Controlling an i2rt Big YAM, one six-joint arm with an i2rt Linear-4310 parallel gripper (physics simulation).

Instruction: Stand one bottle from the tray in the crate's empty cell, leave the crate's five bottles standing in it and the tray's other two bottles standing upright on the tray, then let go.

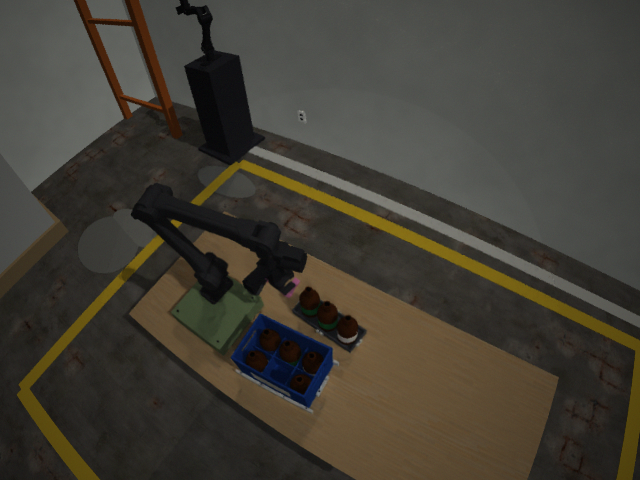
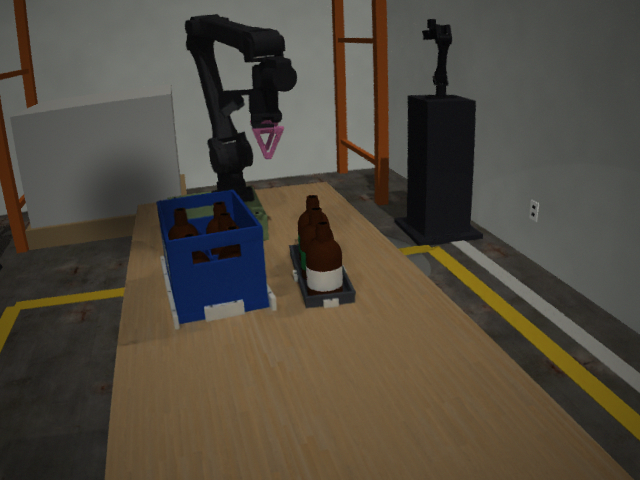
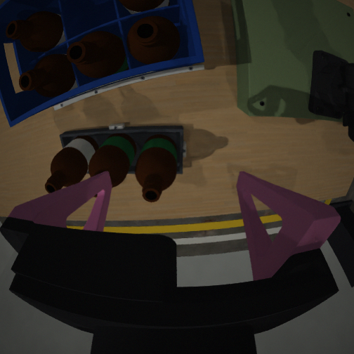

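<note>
The tray holds three brown bottles upright in a row: a white-labelled one at the far end from the arm's base, a green-labelled middle one, and a green-labelled one nearest the base. The blue crate holds five standing bottles. Its empty cell is the middle one of the row away from the tray. My gripper is open and empty, higher than the bottles and beyond the tray's base end.
The green base plate carries the arm beside the crate. White strips edge the crate's foot on the wooden table. A second arm stands on a dark pedestal off the table.
</note>
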